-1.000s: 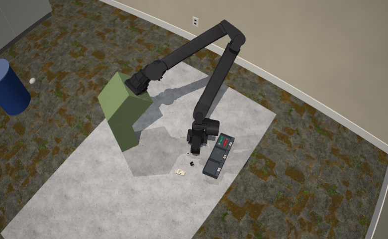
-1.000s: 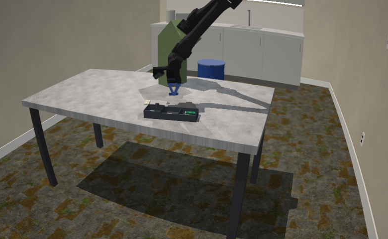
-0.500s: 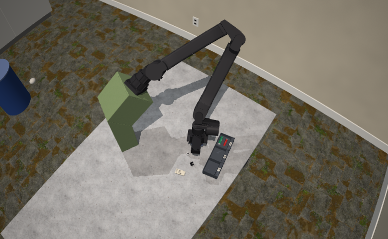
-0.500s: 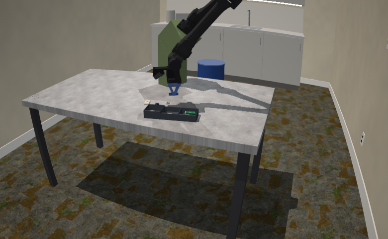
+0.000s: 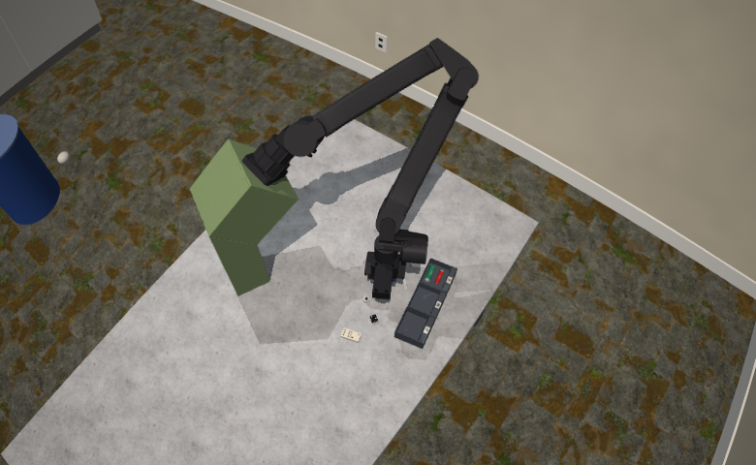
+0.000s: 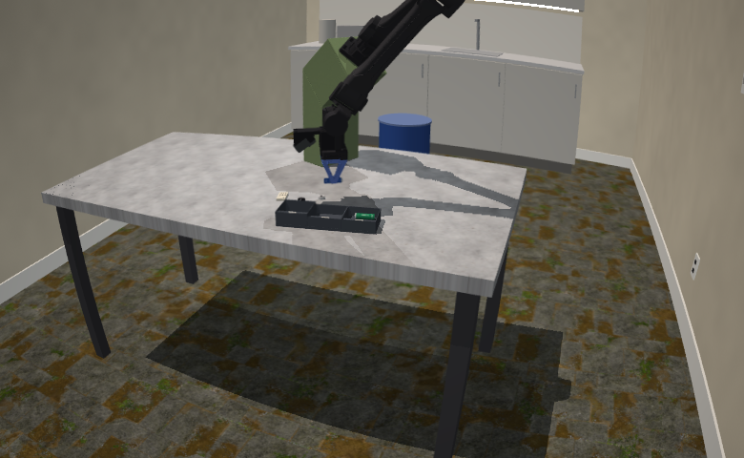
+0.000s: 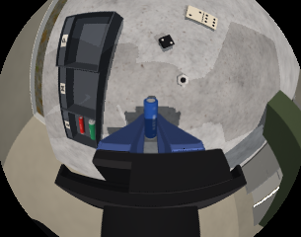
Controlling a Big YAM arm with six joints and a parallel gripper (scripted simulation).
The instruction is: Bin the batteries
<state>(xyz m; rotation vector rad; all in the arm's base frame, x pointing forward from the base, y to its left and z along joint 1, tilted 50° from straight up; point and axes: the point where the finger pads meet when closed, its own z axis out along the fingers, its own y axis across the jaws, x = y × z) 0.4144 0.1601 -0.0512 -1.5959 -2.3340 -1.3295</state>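
My hand is right at the blue battery. From my hand the other things lie so: white ring-shaped piece: 70 mm below, 50 mm to the right, 20 mm behind; then black die: 80 mm to the right, 60 mm below, 30 mm ahead; then dark three-compartment bin: 110 mm ahead, 50 mm below, 40 mm to the left.
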